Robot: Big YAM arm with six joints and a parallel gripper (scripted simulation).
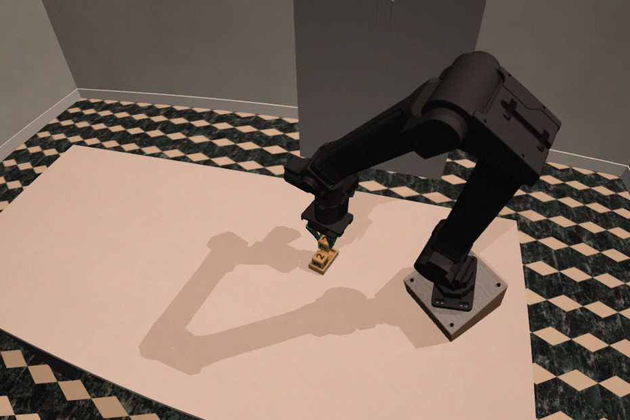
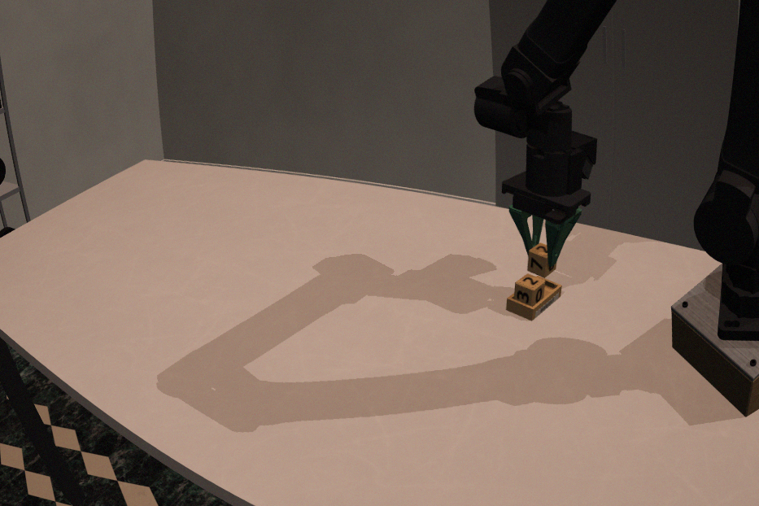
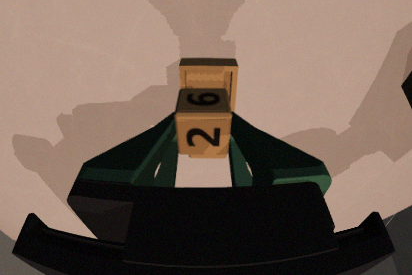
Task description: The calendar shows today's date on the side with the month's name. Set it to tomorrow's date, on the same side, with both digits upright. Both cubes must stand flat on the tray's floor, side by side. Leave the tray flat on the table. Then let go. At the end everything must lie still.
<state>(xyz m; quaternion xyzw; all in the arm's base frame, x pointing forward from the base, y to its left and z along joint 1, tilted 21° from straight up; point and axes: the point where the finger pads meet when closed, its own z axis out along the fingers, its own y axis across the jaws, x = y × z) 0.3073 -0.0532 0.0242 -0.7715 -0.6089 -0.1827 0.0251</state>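
Now: hand 50 mm above the tray and 20 mm to the right of it.
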